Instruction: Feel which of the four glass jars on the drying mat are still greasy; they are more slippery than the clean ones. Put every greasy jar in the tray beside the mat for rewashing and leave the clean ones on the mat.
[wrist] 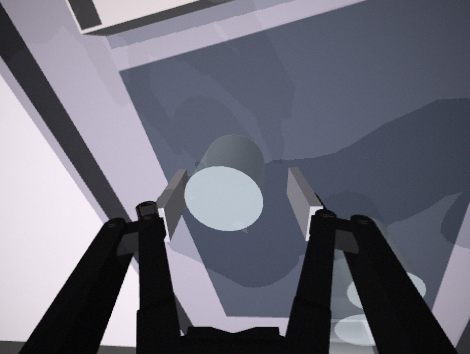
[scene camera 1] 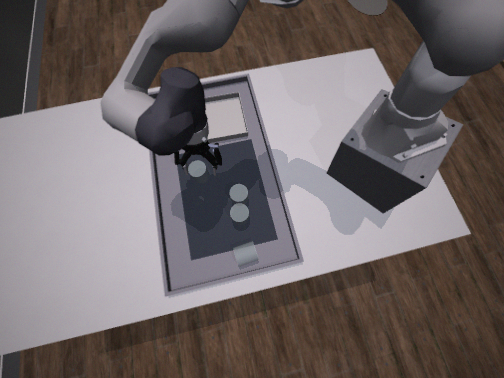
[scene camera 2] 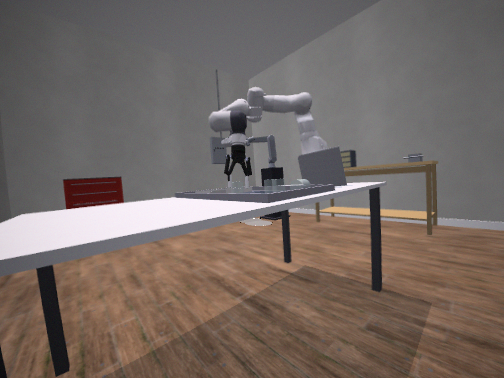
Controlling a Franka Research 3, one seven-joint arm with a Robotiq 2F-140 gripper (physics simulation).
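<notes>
Four pale glass jars show in scene camera 1. One jar (scene camera 1: 197, 168) (wrist: 223, 198) stands near the mat's left edge, toward the tray. Two jars (scene camera 1: 238, 192) (scene camera 1: 239, 212) stand close together on the right half of the dark drying mat (scene camera 1: 210, 235) (wrist: 350, 90). A fourth jar (scene camera 1: 245, 255) lies on its side at the mat's front edge, mostly off it. The off-white tray (scene camera 1: 225, 117) (wrist: 150, 10) is beyond the mat's back edge. My gripper (scene camera 1: 201, 172) (scene camera 2: 238, 181) (wrist: 237, 181) is open, pointing down, with its fingers on either side of the left jar's top. Grease does not show.
A raised grey rim (scene camera 1: 159, 215) (scene camera 2: 265, 196) surrounds the mat and tray on the white table (scene camera 1: 90, 200) (scene camera 2: 125, 220). The arm's box-shaped base mount (scene camera 1: 380, 175) (scene camera 2: 322, 167) stands to the right. My arm hides part of the tray in scene camera 1.
</notes>
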